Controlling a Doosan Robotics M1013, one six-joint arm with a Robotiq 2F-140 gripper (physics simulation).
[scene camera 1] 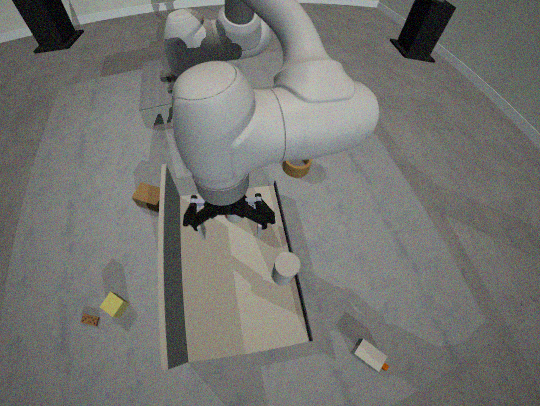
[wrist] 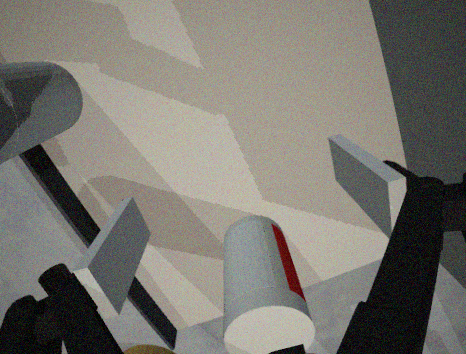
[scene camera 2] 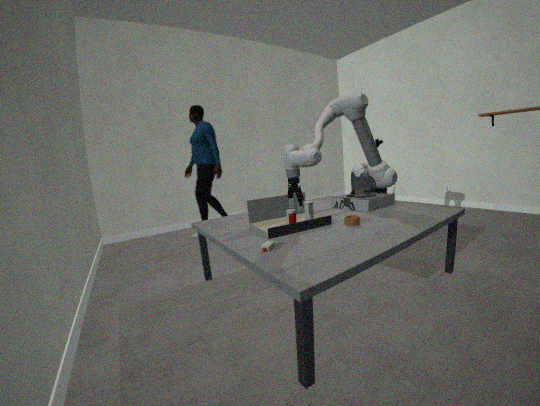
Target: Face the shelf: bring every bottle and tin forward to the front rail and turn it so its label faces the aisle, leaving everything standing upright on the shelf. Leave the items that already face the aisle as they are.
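Frame: origin at the arm's base, x ahead, y left, z up, level; millimetres.
Seen in the pictures: gripper, fingertip midpoint: [scene camera 1: 231, 233] [wrist: 234, 188] [scene camera 2: 296, 209]; arm's base at its link origin: [scene camera 2: 361, 196].
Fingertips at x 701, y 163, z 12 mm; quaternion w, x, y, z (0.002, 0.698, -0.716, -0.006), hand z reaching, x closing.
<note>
Offsets run from my fingertips to a thing's middle. Level surfaces: height alone.
A white cylinder {dx -92, dy +8, dz -13 mm} [scene camera 1: 233, 218] [scene camera 2: 309, 209] [wrist: 250, 280] stands upright at the shelf's arm-side end, apart from the front rail {dx +42, dy +153, dz -78 mm} [scene camera 1: 303, 305] [scene camera 2: 300, 226] [wrist: 65, 195]. Its narrow red label strip shows in the wrist view, towards the back panel [scene camera 1: 175, 280] [scene camera 2: 270, 207] [wrist: 430, 75]. A second cylinder {dx +96, dy +124, dz -18 mm} [scene camera 1: 283, 275] [scene camera 2: 292, 217] [wrist: 55, 105] stands upright close to the front rail, its red label facing the aisle. My gripper [scene camera 1: 231, 232] [scene camera 2: 296, 204] [wrist: 234, 188] is open and empty above the shelf, near the first cylinder. A white boxy bottle {dx +335, dy +334, dz -89 mm} [scene camera 1: 370, 354] [scene camera 2: 269, 245] with an orange cap lies on the table, aisle side.
A tan ring {dx -284, dy +221, dz -78 mm} [scene camera 1: 296, 171] [scene camera 2: 352, 221] [wrist: 150, 350] lies outside the rail. A brown block {dx -166, dy -257, dz -78 mm} [scene camera 1: 146, 195], a yellow cube {dx +157, dy -322, dz -84 mm} [scene camera 1: 114, 304] and a small orange-brown block {dx +195, dy -397, dz -99 mm} [scene camera 1: 90, 320] lie behind the back panel. A person [scene camera 2: 204, 145] is beyond the table {dz -103 mm} [scene camera 2: 350, 260].
</note>
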